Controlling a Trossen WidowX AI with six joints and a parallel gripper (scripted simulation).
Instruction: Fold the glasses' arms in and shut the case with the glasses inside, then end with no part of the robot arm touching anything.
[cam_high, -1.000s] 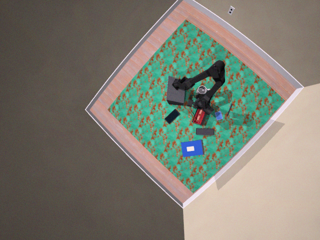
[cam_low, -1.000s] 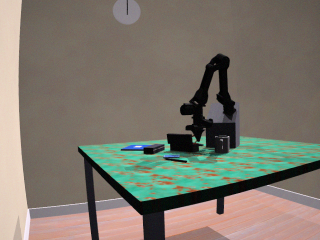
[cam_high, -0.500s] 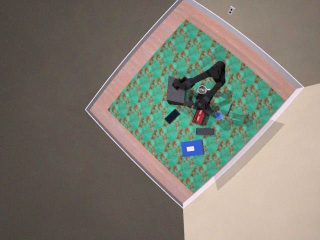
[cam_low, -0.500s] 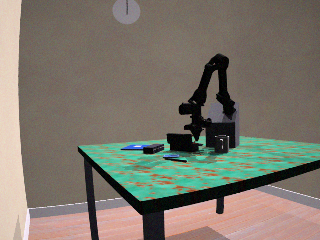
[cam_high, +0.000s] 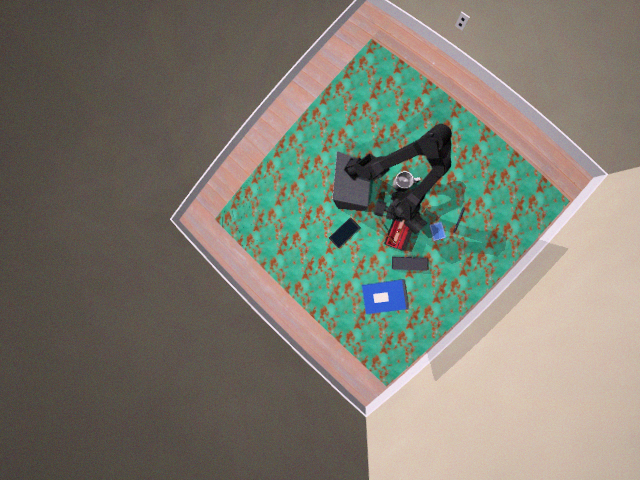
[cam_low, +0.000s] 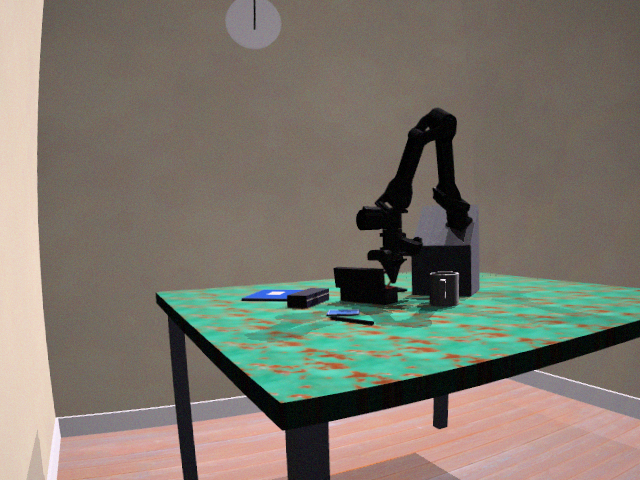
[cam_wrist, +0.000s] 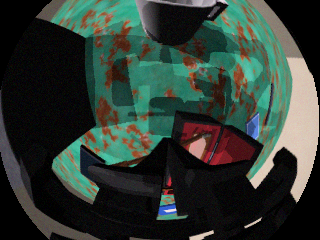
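Now: hand 3 cm short of the glasses, 5 cm to the left of it and 4 cm above it. The rest, counted from my hand: black glasses case (8 cm ahead, 3 cm to the right, 4 cm below); glasses case lid (10 cm ahead, 2 cm to the right, 1 cm below); grey mug (7 cm behind, 15 cm to the left, 5 cm below).
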